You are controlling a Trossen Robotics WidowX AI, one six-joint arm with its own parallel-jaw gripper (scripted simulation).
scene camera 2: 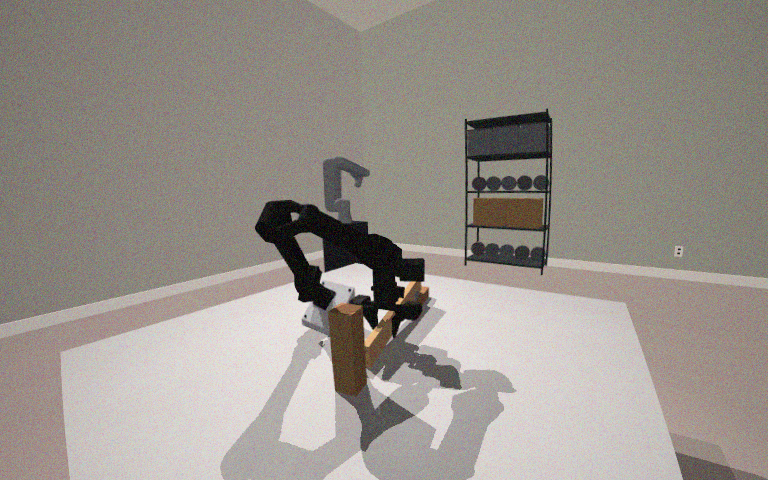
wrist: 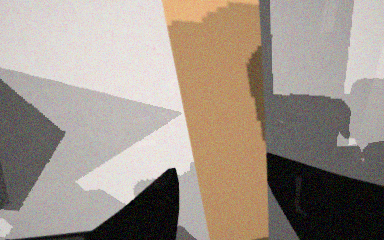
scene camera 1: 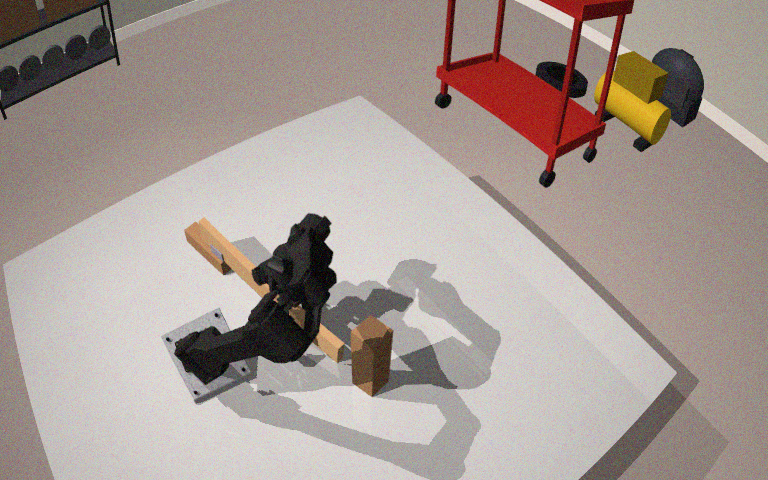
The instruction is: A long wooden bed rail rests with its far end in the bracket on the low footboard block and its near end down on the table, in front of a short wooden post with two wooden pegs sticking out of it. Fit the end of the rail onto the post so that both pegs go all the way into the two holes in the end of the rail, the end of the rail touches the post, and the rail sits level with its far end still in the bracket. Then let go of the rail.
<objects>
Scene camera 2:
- my gripper: 385, 336
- wooden bed rail: 376, 341
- short wooden post: 346, 329
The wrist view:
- my gripper: 219, 168
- wooden bed rail: 218, 59
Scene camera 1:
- my gripper: 297, 322
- wooden bed rail: 232, 256
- short wooden post: 371, 342
</objects>
